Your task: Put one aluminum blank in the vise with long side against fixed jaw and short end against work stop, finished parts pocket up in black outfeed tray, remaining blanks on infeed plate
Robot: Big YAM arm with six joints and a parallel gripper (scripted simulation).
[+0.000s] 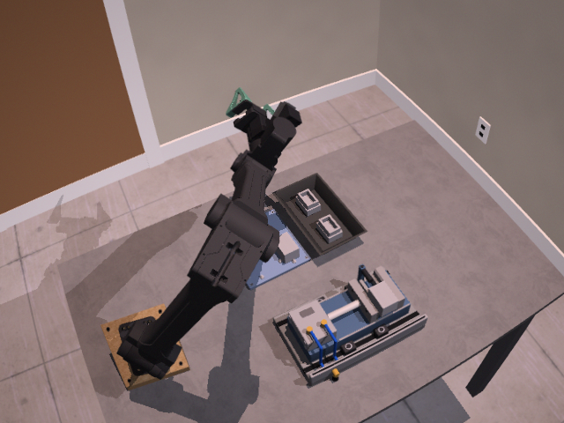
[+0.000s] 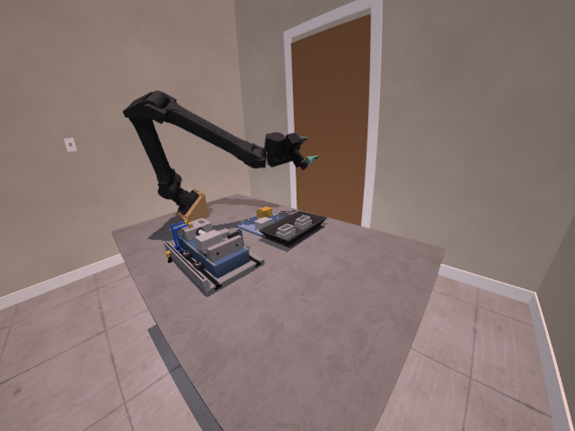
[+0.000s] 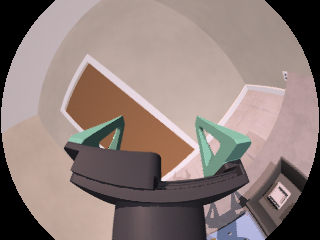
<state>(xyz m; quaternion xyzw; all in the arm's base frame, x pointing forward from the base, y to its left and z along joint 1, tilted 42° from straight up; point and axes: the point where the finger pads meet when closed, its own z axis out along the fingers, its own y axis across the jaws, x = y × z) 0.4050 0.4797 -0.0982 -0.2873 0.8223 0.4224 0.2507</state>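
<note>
My hand is 4 cm short of the blue vise, 50 cm to the left of it and 26 cm above it. Round my hand: gray rail 5 cm ahead, 59 cm to the right, 26 cm below; then yellow brass blank 12 cm behind, 18 cm to the right, 27 cm below.
</note>
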